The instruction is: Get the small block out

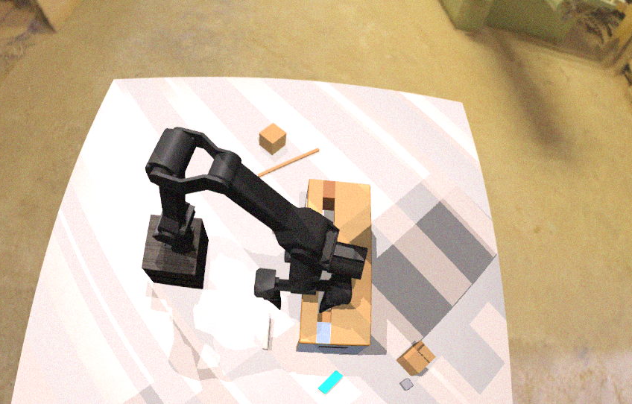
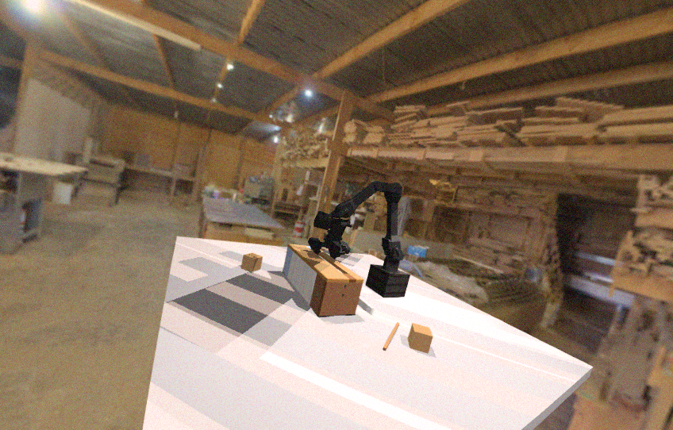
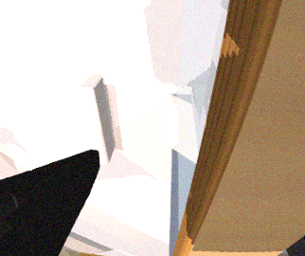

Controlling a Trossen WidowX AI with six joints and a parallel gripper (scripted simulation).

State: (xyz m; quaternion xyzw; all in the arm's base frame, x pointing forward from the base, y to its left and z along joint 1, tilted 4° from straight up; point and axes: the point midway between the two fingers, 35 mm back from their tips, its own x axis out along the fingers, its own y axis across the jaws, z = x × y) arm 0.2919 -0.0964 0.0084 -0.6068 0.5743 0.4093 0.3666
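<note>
Right now the small block is 60 mm ahead of my gripper tip and 10 mm to the right of it. From my gripper tip the other things lie so: cyan piece (90 mm ahead, 150 mm to the right, 80 mm below); then small grey block (270 mm ahead, 140 mm to the right, 80 mm below); then tan box (30 mm ahead, 110 mm to the left, 30 mm below).
</note>
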